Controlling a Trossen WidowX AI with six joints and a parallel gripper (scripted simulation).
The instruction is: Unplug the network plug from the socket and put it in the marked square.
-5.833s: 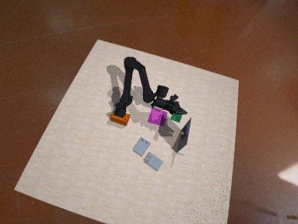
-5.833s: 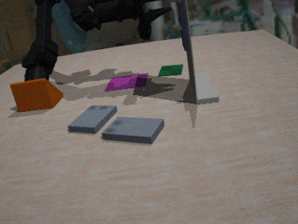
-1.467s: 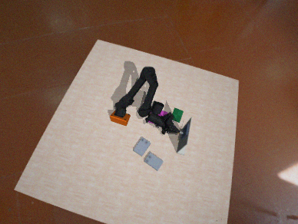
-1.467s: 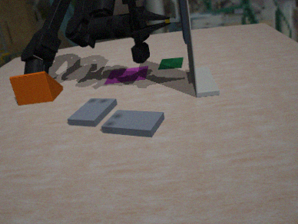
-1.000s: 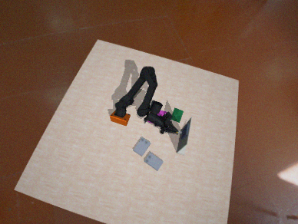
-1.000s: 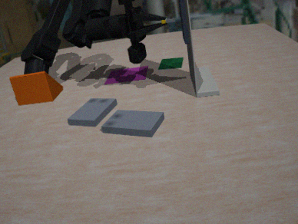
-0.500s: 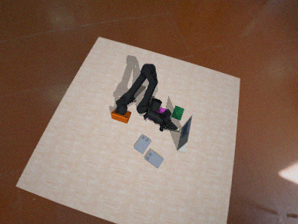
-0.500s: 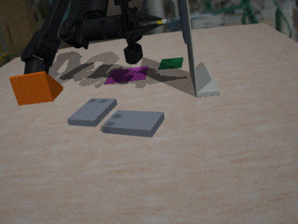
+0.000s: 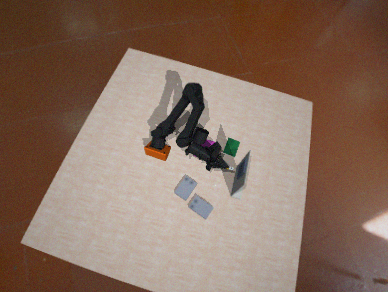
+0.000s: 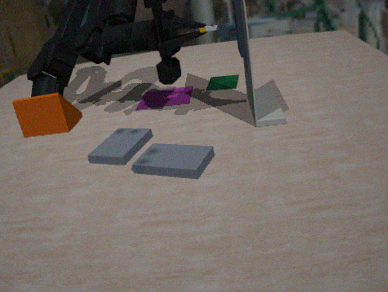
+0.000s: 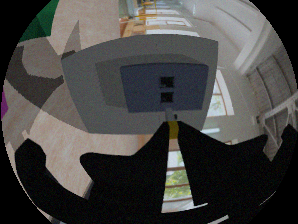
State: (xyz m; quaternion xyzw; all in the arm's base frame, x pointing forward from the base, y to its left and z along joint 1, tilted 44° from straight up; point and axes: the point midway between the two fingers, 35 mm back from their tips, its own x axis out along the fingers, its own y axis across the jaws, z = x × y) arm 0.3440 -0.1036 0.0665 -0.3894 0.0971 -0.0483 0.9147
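The purple square is 16 cm below my gripper tip, 13 cm to the left of it and 12 cm behind it. Round my gripper tip: panel: 7 cm ahead, 6 cm below, 1 cm to the left; then plug: 1 cm ahead.
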